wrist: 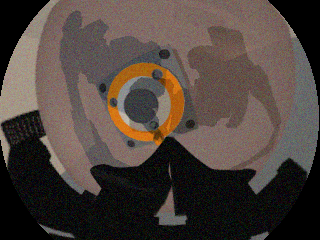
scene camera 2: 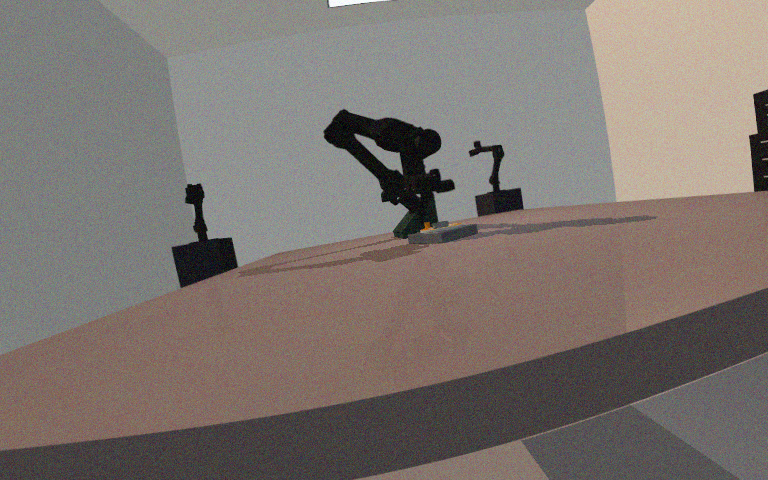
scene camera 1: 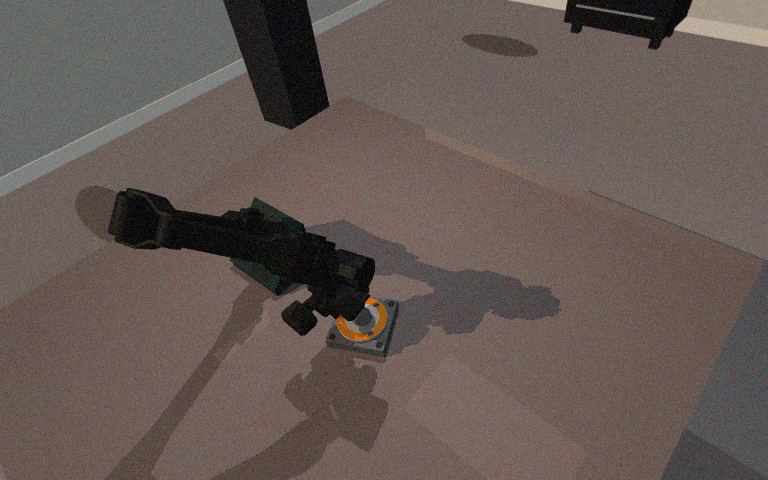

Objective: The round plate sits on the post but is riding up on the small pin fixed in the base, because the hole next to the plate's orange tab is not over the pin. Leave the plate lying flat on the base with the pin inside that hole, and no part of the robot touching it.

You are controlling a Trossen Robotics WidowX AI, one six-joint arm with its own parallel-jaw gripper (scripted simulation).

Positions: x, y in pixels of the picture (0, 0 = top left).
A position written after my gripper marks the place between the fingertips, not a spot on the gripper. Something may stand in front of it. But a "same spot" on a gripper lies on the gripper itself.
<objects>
my gripper: wrist; scene camera 2 422, 223; scene camera 1
same spot on base: [wrist: 163, 56] = [scene camera 1: 378, 343]
same spot on my gripper: [scene camera 1: 320, 308] = [wrist: 264, 208]
</objects>
